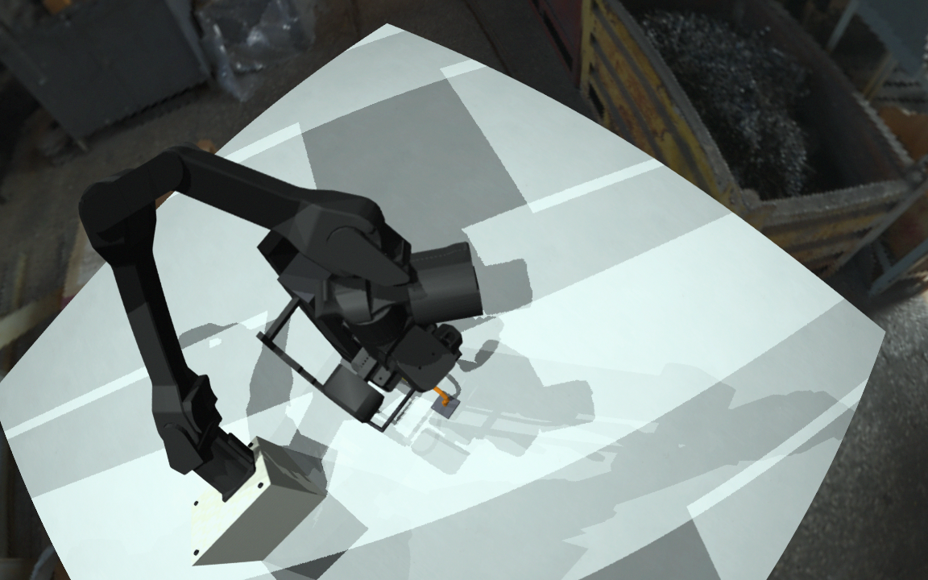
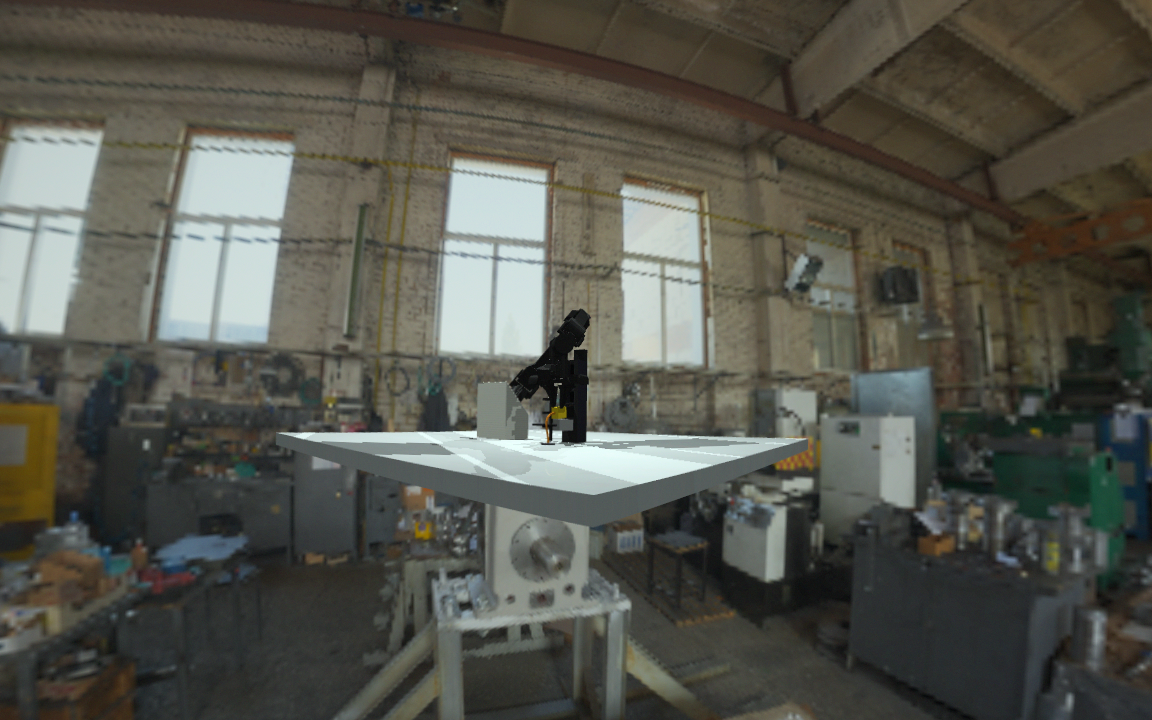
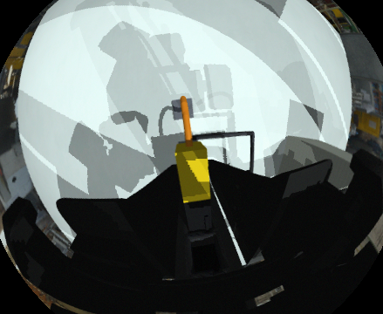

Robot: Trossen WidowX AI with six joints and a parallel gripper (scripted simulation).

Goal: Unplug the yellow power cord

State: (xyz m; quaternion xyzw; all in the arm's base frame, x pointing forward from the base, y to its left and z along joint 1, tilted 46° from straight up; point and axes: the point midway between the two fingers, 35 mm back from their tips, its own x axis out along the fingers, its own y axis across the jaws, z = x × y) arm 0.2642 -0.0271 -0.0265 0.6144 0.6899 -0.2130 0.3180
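My gripper tip is now 10 mm past the yellow plug and 30 mm to the right of it.
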